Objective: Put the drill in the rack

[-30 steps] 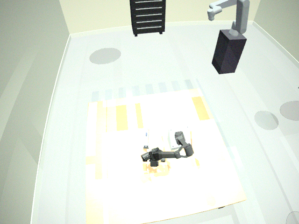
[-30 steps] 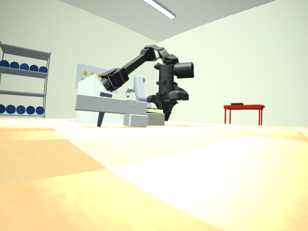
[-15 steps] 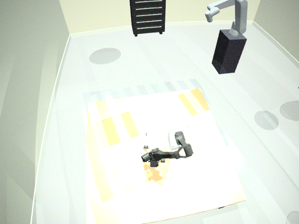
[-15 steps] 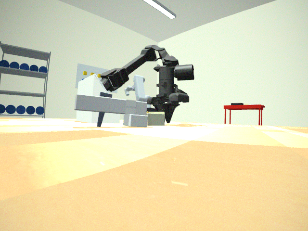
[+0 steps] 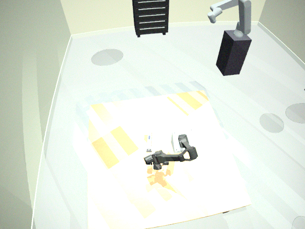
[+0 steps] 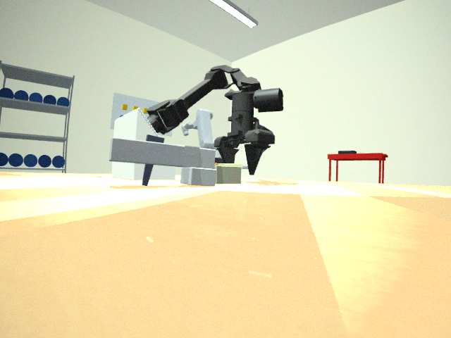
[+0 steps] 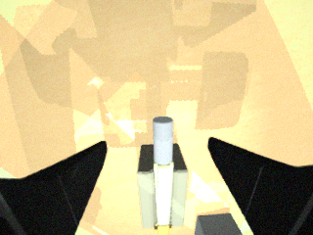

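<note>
Now: gripper tip 30 mm to the left of the drill, 20 mm below it and 10 mm past it. The rest, counted from my gripper tip: pale grey fixture (230 mm to the right, 30 mm ahead, 20 mm above); then grey-beige rack (50 mm to the right, 10 mm behind); then dark blue key (250 mm to the right, 30 mm above, 20 mm ahead).
</note>
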